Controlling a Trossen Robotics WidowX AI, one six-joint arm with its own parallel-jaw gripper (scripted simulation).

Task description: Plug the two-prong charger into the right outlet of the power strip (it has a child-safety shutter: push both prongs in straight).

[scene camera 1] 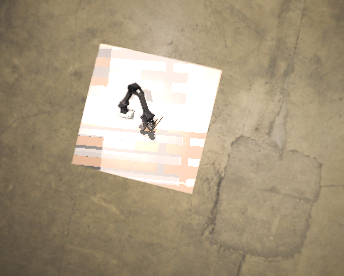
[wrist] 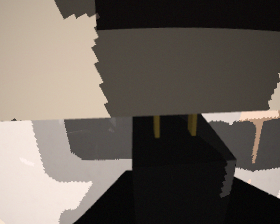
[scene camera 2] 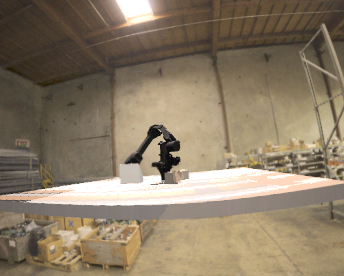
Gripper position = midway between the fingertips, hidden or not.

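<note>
Two-prong charger (wrist: 178,162), held by the gripper (wrist: 168,177).
</note>
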